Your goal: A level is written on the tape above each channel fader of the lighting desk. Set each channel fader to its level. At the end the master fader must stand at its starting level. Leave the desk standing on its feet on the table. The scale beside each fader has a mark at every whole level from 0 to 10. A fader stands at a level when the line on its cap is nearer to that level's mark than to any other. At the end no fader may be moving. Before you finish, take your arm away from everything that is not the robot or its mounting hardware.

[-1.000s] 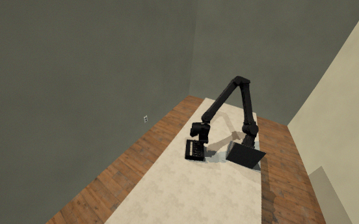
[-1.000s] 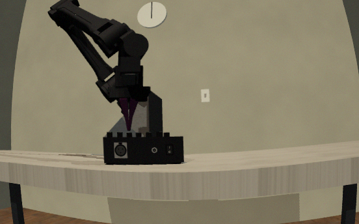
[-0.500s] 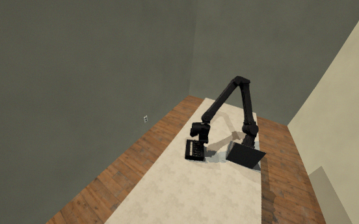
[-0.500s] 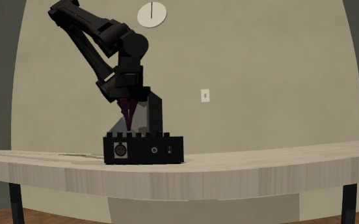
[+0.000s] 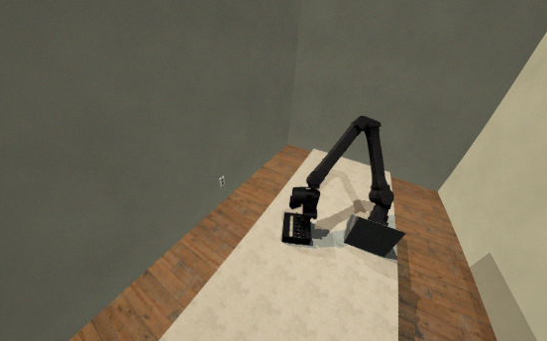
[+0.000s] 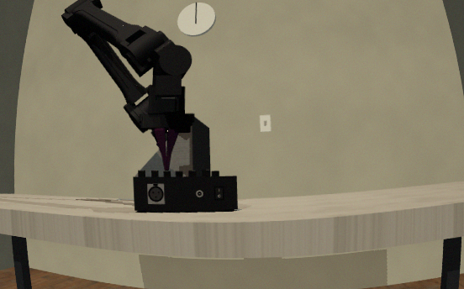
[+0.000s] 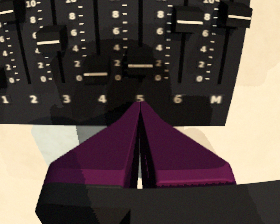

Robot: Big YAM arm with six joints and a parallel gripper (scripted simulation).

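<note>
Now: the channel 5 fader 2 cm ahead of my hand, 1 cm to the left of it and 1 cm below it. Also, from my hand: channel 6 fader: 5 cm ahead, 1 cm below; then channel 4 fader: 1 cm ahead, 3 cm to the left, 1 cm below; then fader 3: 2 cm ahead, 6 cm to the left, 1 cm below.
</note>
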